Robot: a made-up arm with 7 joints.
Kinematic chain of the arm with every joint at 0, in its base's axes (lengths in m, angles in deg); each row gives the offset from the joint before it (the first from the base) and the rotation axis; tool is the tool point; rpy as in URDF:
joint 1: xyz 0 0 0.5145 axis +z
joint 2: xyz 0 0 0 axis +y
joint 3: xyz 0 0 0.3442 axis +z
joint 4: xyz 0.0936 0 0 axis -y
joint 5: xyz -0.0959 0 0.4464 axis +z
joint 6: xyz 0 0 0 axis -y
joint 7: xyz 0.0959 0 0 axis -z
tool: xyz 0 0 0 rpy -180 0 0
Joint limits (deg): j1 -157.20..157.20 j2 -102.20..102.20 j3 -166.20..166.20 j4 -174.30..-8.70 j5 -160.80..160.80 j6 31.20..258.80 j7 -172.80..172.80
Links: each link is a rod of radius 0.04 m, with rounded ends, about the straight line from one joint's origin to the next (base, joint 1, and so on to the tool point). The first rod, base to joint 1, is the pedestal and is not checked.
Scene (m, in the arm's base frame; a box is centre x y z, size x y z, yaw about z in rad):
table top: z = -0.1
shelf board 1: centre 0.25 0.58 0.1 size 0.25 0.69 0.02 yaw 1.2
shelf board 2: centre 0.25 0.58 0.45 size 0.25 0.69 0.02 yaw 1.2
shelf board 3: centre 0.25 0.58 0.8 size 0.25 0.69 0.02 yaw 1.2
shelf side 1: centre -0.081 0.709 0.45 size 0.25 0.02 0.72 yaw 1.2
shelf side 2: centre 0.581 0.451 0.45 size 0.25 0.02 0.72 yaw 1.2
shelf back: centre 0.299 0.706 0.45 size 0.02 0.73 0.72 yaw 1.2
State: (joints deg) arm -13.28 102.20 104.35 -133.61 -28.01 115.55 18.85
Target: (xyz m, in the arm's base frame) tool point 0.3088 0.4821 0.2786
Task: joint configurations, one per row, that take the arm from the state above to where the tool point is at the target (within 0.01 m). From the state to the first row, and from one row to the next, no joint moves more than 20 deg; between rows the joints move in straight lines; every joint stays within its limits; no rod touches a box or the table.
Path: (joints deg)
1: -2.37 102.20 97.36 -139.42 -41.31 133.75 25.75
2: 8.55 102.20 90.36 -145.24 -54.62 151.95 32.64
3: 19.46 102.20 83.37 -151.05 -67.92 170.15 39.54
4: 30.38 102.20 76.37 -156.86 -81.22 188.35 46.44
5: 41.29 102.20 69.38 -162.67 -94.53 206.55 53.33
6: 52.20 102.20 62.38 -168.49 -107.83 224.74 60.23
7: 63.12 102.20 55.39 -174.30 -121.13 242.94 67.13
8: 50.74 102.20 57.17 -167.39 -107.49 224.66 60.23
9: 38.37 102.20 58.95 -160.47 -93.85 206.38 53.33
10: 25.99 102.20 60.72 -153.56 -80.21 188.10 46.44
11: 13.62 102.20 62.50 -146.65 -66.57 169.82 39.54
12: 1.24 102.20 64.28 -139.73 -52.93 151.54 32.64
13: -11.13 102.20 66.06 -132.82 -39.29 133.26 25.75
14: -23.51 102.20 67.83 -125.91 -25.65 114.98 18.85

